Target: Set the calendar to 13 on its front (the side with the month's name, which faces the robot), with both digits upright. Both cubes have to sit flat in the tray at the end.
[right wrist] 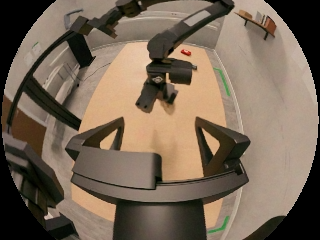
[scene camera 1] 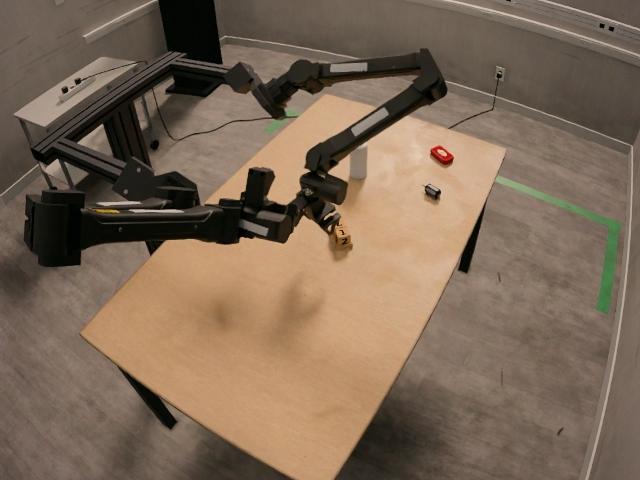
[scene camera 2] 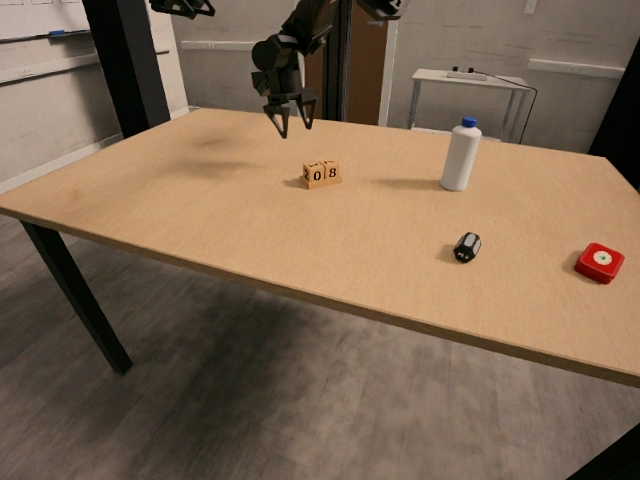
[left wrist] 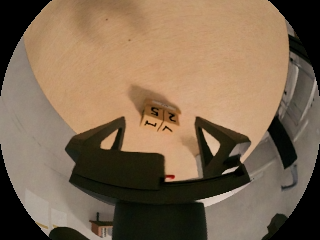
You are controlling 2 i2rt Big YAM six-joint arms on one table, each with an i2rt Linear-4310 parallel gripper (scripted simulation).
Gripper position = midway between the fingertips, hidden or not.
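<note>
There is a white bottle (scene camera 2: pixel 464 141) that I can see, and with it my own left gripper (scene camera 2: pixel 297 133). The left wrist view gives me that left gripper as well (left wrist: pixel 160 120), and my right gripper (right wrist: pixel 159 120) is in sight too.
</note>
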